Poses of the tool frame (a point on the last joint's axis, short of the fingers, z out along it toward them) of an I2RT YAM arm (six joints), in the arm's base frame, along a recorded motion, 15 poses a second.
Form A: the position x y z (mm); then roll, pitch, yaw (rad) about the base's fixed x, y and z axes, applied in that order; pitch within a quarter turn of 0, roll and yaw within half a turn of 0.
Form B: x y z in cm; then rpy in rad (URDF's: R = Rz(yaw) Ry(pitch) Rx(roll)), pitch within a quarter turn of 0, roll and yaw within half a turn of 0. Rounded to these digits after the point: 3 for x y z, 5 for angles.
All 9 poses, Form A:
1: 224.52 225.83 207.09 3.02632 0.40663 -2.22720
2: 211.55 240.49 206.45 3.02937 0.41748 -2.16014
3: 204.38 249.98 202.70 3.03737 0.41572 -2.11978
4: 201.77 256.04 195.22 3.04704 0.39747 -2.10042
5: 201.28 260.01 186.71 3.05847 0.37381 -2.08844
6: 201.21 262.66 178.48 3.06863 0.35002 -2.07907
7: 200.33 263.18 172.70 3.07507 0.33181 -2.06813
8: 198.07 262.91 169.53 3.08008 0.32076 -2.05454
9: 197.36 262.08 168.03 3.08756 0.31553 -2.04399
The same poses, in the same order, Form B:
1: 22.452 22.583 20.709 3.02632 0.40663 -2.22720
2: 21.155 24.049 20.645 3.02937 0.41748 -2.16014
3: 20.438 24.998 20.270 3.03737 0.41572 -2.11978
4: 20.177 25.604 19.522 3.04704 0.39747 -2.10042
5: 20.128 26.001 18.671 3.05847 0.37381 -2.08844
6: 20.121 26.266 17.848 3.06863 0.35002 -2.07907
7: 20.033 26.318 17.270 3.07507 0.33181 -2.06813
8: 19.807 26.291 16.953 3.08008 0.32076 -2.05454
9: 19.736 26.208 16.803 3.08756 0.31553 -2.04399
